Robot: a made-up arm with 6 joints. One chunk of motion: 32 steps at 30 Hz.
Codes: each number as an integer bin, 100 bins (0 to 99) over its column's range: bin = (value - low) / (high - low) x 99, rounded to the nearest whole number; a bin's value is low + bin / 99 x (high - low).
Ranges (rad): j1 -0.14..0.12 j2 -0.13..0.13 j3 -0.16..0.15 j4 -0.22..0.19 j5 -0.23..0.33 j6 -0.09..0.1
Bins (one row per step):
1: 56 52 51 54 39 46
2: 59 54 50 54 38 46
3: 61 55 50 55 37 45
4: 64 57 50 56 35 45
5: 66 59 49 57 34 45
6: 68 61 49 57 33 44
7: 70 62 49 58 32 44
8: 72 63 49 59 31 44
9: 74 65 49 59 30 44
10: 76 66 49 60 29 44
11: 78 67 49 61 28 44
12: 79 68 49 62 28 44
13: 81 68 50 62 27 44
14: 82 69 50 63 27 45
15: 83 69 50 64 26 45
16: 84 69 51 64 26 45
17: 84 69 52 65 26 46
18: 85 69 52 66 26 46
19: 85 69 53 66 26 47
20: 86 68 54 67 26 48
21: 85 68 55 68 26 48
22: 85 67 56 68 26 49
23: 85 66 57 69 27 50
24: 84 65 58 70 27 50
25: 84 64 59 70 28 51
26: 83 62 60 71 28 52
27: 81 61 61 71 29 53
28: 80 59 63 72 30 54
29: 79 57 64 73 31 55
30: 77 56 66 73 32 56
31: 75 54 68 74 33 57
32: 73 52 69 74 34 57
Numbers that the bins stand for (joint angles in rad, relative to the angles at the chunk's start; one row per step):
1: 0.0071 0.0066 -0.0003 0.0036 -0.0094 -0.0017
2: 0.0149 0.0118 -0.0034 0.0036 -0.0151 -0.0017
3: 0.0202 0.0144 -0.0034 0.0078 -0.0207 -0.0036
4: 0.0281 0.0197 -0.0034 0.0119 -0.0320 -0.0036
5: 0.0333 0.0249 -0.0066 0.0161 -0.0377 -0.0036
6: 0.0386 0.0302 -0.0066 0.0161 -0.0433 -0.0056
7: 0.0438 0.0328 -0.0066 0.0202 -0.0490 -0.0056
8: 0.0491 0.0355 -0.0066 0.0243 -0.0546 -0.0056
9: 0.0543 0.0407 -0.0066 0.0243 -0.0603 -0.0056
10: 0.0596 0.0433 -0.0066 0.0285 -0.0660 -0.0056
11: 0.0648 0.0460 -0.0066 0.0326 -0.0716 -0.0056
12: 0.0675 0.0486 -0.0066 0.0368 -0.0716 -0.0056
13: 0.0727 0.0486 -0.0034 0.0368 -0.0773 -0.0056
14: 0.0754 0.0512 -0.0034 0.0409 -0.0773 -0.0036
15: 0.0780 0.0512 -0.0034 0.0451 -0.0829 -0.0036
16: 0.0806 0.0512 -0.0003 0.0451 -0.0829 -0.0036
17: 0.0806 0.0512 0.0028 0.0492 -0.0829 -0.0017
18: 0.0832 0.0512 0.0028 0.0533 -0.0829 -0.0017
19: 0.0832 0.0512 0.0060 0.0533 -0.0829 0.0002
20: 0.0859 0.0486 0.0091 0.0575 -0.0829 0.0021
21: 0.0832 0.0486 0.0122 0.0616 -0.0829 0.0021
22: 0.0832 0.0460 0.0154 0.0616 -0.0829 0.0040
23: 0.0832 0.0433 0.0185 0.0658 -0.0773 0.0060
24: 0.0806 0.0407 0.0216 0.0699 -0.0773 0.0060
25: 0.0806 0.0381 0.0247 0.0699 -0.0716 0.0079
26: 0.0780 0.0328 0.0279 0.0740 -0.0716 0.0098
27: 0.0727 0.0302 0.0310 0.0740 -0.0660 0.0117
28: 0.0701 0.0249 0.0373 0.0782 -0.0603 0.0136
29: 0.0675 0.0197 0.0404 0.0823 -0.0546 0.0156
30: 0.0622 0.0171 0.0467 0.0823 -0.0490 0.0175
31: 0.0570 0.0118 0.0529 0.0865 -0.0433 0.0194
32: 0.0517 0.0066 0.0561 0.0865 -0.0377 0.0194

